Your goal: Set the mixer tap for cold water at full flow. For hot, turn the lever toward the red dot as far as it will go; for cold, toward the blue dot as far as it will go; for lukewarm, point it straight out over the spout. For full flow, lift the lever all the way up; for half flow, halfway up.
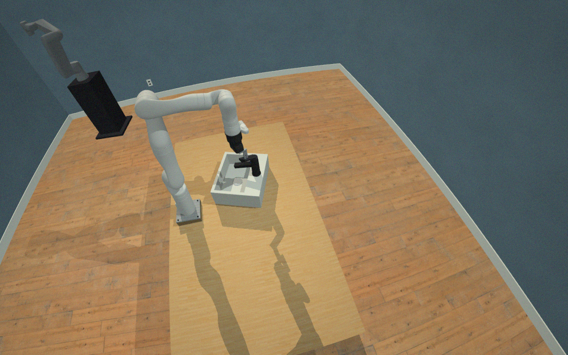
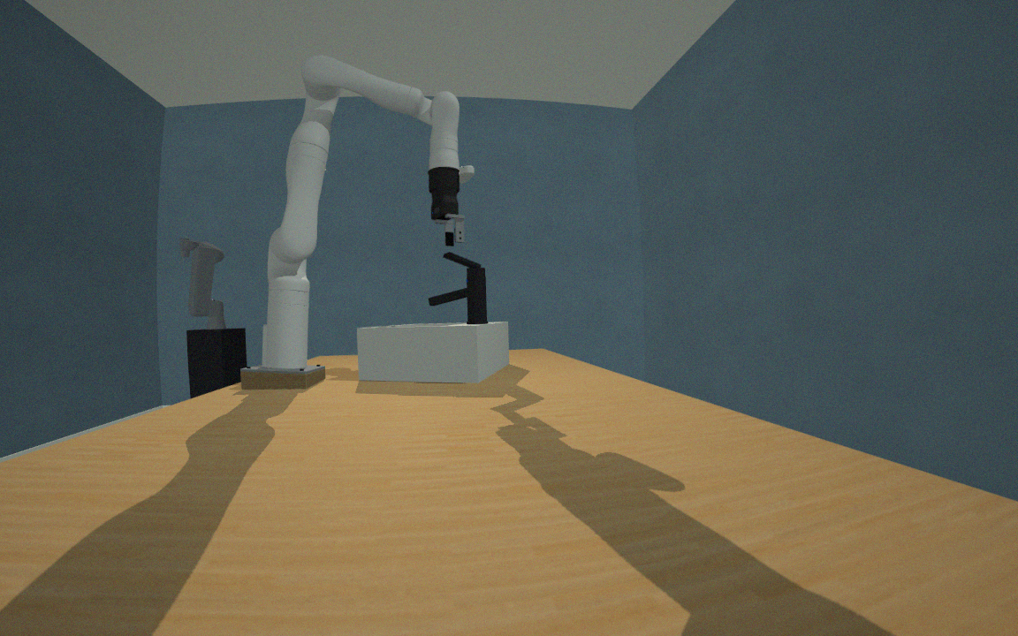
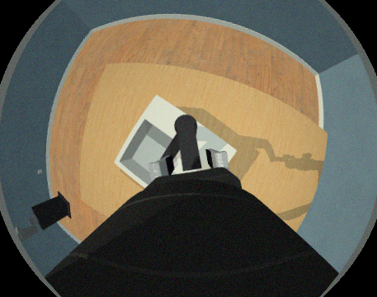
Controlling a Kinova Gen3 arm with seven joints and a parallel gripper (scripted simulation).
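Right now the lever is 60 mm below my hand, 20 mm ahead of it and 10 mm to the left of it. Round my hand: white basin: 300 mm below, 60 mm to the left, 60 mm behind.
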